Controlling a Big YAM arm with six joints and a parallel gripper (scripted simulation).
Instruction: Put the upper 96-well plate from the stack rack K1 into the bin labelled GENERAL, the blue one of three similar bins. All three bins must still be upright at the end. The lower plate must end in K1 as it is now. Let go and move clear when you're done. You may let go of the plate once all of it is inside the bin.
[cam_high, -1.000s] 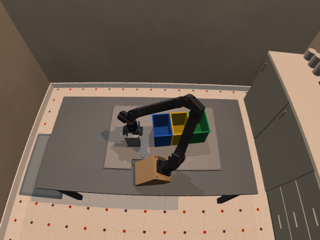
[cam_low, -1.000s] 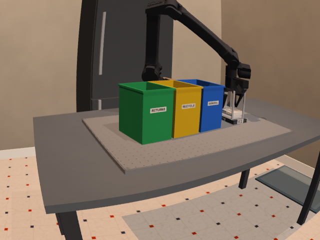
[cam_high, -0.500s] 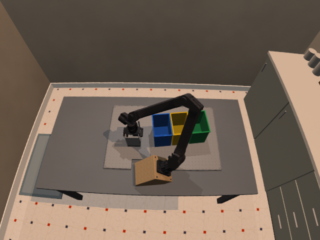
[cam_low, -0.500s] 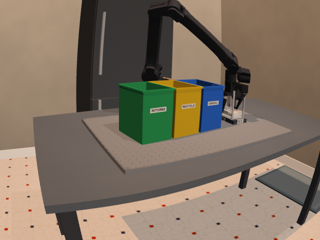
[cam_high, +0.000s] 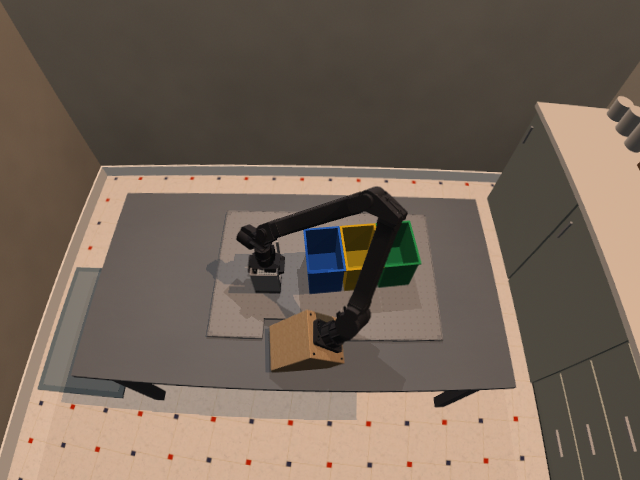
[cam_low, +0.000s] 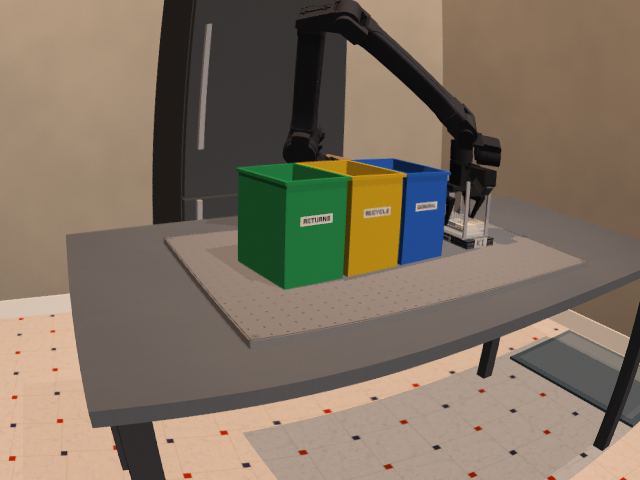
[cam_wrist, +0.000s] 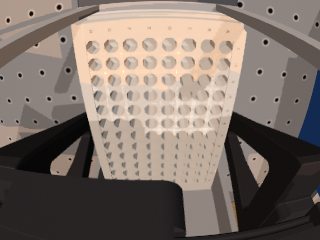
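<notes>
The white 96-well plate lies right at my hand. The rest, counted from my hand: green returns bin: 50 mm ahead, 470 mm to the right, 50 mm above; then yellow recycle bin: 40 mm ahead, 340 mm to the right, 50 mm above; then blue bin labelled general: 20 mm ahead, 210 mm to the right, 50 mm above.
</notes>
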